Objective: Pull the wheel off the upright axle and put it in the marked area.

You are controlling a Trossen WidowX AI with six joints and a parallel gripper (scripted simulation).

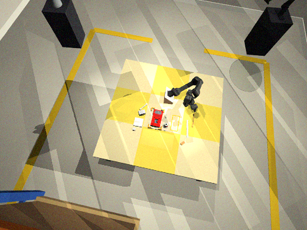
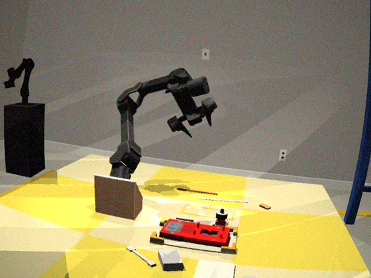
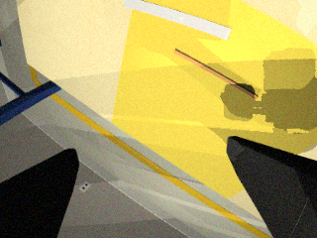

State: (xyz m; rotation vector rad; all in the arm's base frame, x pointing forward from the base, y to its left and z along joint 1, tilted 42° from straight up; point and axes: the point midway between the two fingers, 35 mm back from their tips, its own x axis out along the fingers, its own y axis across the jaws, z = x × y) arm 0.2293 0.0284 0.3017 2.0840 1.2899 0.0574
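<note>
Right now my gripper tip is 100 mm short of the wheel, 250 mm to the left of it and 230 mm above it. Round my gripper tip: thin rod: 10 mm ahead, 60 mm to the left, 260 mm below; grey block: 40 mm behind, 530 mm to the right, 250 mm below; flat tool: 120 mm behind, 520 mm to the right, 260 mm below.
</note>
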